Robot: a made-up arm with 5 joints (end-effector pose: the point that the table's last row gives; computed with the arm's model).
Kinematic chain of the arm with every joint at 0, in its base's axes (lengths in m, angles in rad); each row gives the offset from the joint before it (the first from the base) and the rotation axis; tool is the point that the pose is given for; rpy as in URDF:
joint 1: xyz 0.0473 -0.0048 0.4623 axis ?
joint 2: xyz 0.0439 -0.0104 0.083 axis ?
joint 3: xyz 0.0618 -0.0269 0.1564 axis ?
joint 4: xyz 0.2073 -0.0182 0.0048 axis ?
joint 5: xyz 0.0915 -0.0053 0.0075 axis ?
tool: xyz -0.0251 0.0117 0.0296 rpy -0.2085 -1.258 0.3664
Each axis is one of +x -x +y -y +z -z.
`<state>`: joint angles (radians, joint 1 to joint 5).
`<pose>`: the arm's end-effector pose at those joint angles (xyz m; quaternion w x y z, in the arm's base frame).
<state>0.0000 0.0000 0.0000 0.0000 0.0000</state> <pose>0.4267 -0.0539 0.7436 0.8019 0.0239 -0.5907 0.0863</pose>
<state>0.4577 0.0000 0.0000 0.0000 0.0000</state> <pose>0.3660 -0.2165 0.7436 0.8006 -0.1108 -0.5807 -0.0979</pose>
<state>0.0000 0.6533 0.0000 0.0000 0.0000</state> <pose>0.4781 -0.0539 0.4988 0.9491 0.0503 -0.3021 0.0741</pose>
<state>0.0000 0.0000 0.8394 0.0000 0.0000</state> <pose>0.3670 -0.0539 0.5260 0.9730 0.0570 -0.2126 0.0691</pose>
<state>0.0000 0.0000 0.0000 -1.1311 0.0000</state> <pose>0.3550 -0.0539 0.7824 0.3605 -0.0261 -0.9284 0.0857</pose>
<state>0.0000 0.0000 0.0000 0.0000 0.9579</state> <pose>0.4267 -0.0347 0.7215 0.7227 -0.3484 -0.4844 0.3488</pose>
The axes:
joint 1: -z
joint 2: +y
joint 3: +y
joint 4: +y
joint 5: -x

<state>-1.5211 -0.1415 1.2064 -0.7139 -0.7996</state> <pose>0.1341 0.2538 0.5413 0.7357 0.5236 -0.1112 0.4150</pose>
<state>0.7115 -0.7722 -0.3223 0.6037 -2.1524</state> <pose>0.0841 -0.1580 0.9191 0.1448 0.6103 -0.6888 -0.3635</pose>
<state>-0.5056 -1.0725 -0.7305 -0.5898 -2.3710</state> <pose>-0.0502 -0.1614 0.9243 0.3012 -0.8230 0.1699 -0.4507</pose>
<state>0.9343 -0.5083 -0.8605 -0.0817 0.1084</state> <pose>0.0289 -0.0572 0.9863 0.2233 -0.5199 -0.8241 -0.0281</pose>
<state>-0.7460 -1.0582 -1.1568 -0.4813 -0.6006</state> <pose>-0.1027 -0.2358 0.8326 0.4646 -0.4545 0.7569 -0.0686</pose>
